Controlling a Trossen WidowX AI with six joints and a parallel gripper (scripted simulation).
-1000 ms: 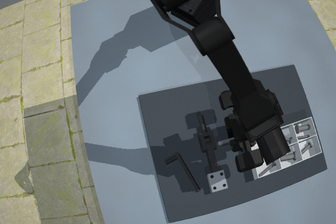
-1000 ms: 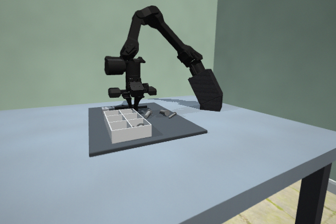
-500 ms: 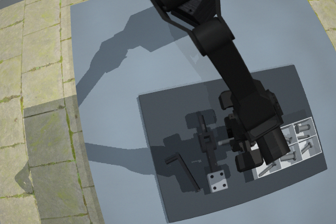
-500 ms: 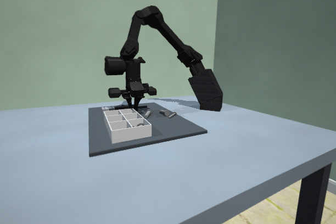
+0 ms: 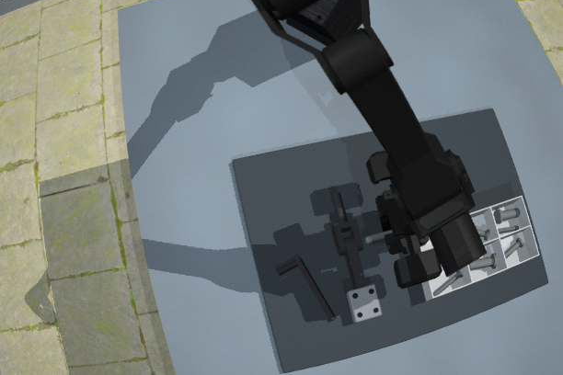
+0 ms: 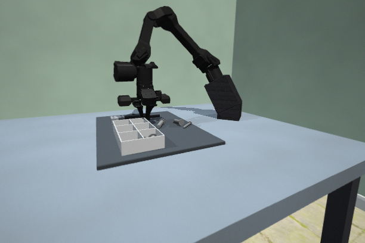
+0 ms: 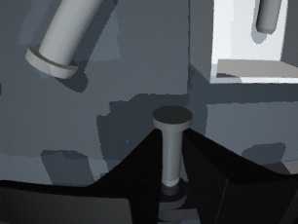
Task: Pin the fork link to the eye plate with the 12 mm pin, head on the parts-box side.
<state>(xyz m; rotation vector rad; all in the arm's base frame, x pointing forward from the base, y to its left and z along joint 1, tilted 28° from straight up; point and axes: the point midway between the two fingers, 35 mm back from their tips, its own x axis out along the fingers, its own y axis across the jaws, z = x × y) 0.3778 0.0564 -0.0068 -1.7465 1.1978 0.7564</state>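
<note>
Now: hand 1 cm to the left of the headed pin and 3 cm above it. Also, from my hand: dark L-shaped bar: 4 cm ahead, 14 cm to the right, 4 cm below; eye plate bar: 2 cm ahead, 6 cm to the right, 3 cm below; base block: 10 cm ahead, 6 cm to the right, 3 cm below.
</note>
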